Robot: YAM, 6 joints.
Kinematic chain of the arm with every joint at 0, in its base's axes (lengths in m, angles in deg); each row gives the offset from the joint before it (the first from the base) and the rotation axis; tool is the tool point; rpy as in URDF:
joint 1: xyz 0 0 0.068 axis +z
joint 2: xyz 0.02 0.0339 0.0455 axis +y
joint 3: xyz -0.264 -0.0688 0 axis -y
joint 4: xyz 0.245 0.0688 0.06 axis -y
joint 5: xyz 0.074 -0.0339 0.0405 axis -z
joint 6: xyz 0.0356 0 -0.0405 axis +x
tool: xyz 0 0 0 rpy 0 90 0
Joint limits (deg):
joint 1: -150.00..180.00
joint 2: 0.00..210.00
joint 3: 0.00..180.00
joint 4: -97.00..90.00
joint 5: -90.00..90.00
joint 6: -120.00..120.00
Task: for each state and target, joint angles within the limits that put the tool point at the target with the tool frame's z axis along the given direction. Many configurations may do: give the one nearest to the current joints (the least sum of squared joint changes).
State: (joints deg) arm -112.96 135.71 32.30 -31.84 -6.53 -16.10
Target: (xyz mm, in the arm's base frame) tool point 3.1 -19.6 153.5 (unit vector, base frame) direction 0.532 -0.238 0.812
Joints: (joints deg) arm -144.94 174.43 0.12 -75.49 -30.04 -16.10
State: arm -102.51 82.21 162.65 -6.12 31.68 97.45
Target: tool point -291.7 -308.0 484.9 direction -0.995 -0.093 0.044
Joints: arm -130.07 107.40 120.34 -9.40 44.54 97.45
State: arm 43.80 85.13 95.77 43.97 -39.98 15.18
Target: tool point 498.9 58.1 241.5 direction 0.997 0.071 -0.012
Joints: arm 6.84 121.79 85.89 35.22 2.76 15.18
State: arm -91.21 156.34 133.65 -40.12 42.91 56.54
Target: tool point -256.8 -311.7 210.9 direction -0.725 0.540 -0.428
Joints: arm -124.92 121.77 99.35 -71.30 64.61 56.54
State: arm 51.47 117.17 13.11 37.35 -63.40 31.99
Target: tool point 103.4 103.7 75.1 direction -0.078 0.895 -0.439
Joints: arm 34.08 79.62 0.10 34.38 -51.73 31.99
